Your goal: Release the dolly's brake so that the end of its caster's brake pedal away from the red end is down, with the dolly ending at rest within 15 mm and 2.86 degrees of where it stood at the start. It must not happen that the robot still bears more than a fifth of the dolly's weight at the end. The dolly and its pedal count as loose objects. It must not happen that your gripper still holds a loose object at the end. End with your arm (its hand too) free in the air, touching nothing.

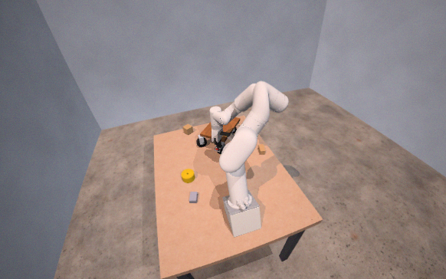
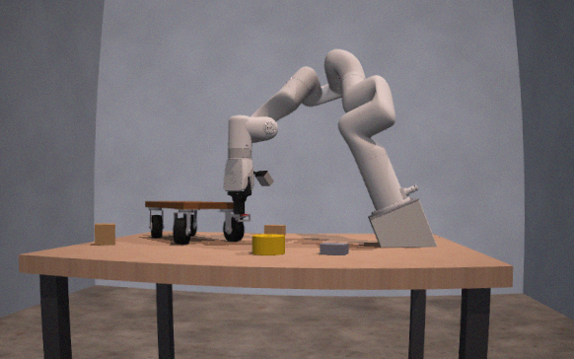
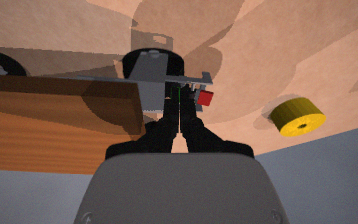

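Right now the brake pedal is 30 mm below my hand, 10 mm to the left of it and 10 mm behind it. The rest, counted from my hand: grey block 290 mm behind, 260 mm to the left, 90 mm below; then yellow cylinder 260 mm to the left, 130 mm behind, 80 mm below; then tan cube 370 mm ahead, 160 mm to the left, 80 mm below.
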